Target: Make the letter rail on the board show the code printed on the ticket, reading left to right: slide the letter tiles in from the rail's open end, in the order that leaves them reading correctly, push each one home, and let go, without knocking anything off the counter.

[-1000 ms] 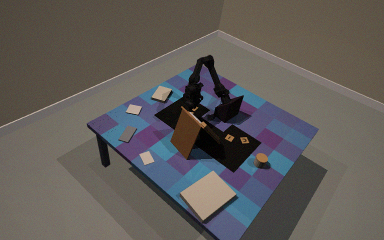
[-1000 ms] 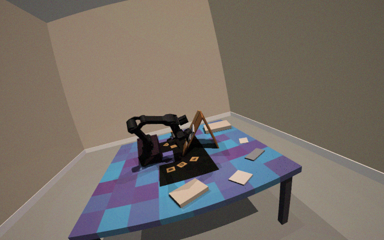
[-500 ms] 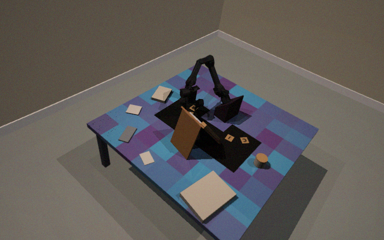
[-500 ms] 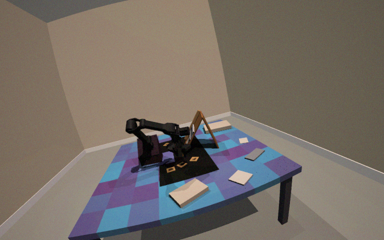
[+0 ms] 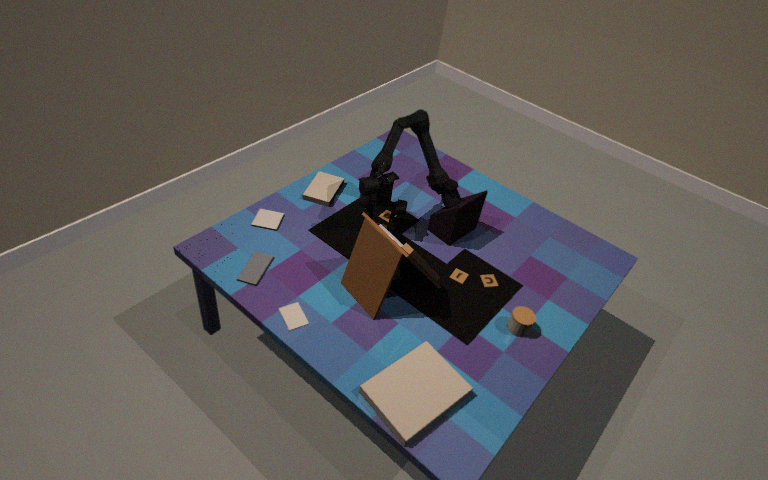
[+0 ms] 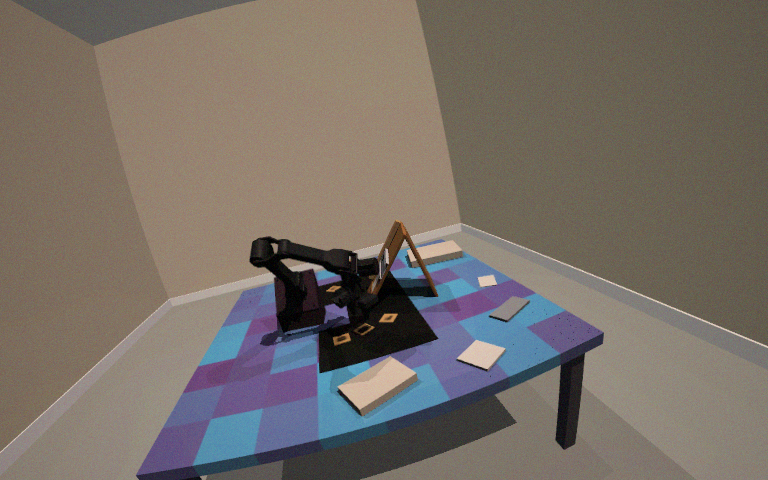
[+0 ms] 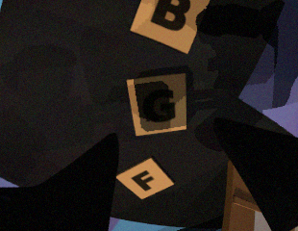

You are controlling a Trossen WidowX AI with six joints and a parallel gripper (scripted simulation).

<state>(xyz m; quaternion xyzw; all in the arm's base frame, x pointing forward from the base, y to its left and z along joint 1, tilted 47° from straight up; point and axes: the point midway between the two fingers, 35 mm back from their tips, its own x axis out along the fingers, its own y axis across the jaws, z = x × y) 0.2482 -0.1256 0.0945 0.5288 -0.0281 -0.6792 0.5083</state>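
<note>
The tan letter tile lies 5 cm below my gripper tip. The rest, counted from my gripper tip: ticket (6 cm ahead, 24 cm to the left, 3 cm above); black mat (4 cm behind, 19 cm to the left, 5 cm below); grey card (52 cm ahead, 8 cm to the right, 5 cm below).
</note>
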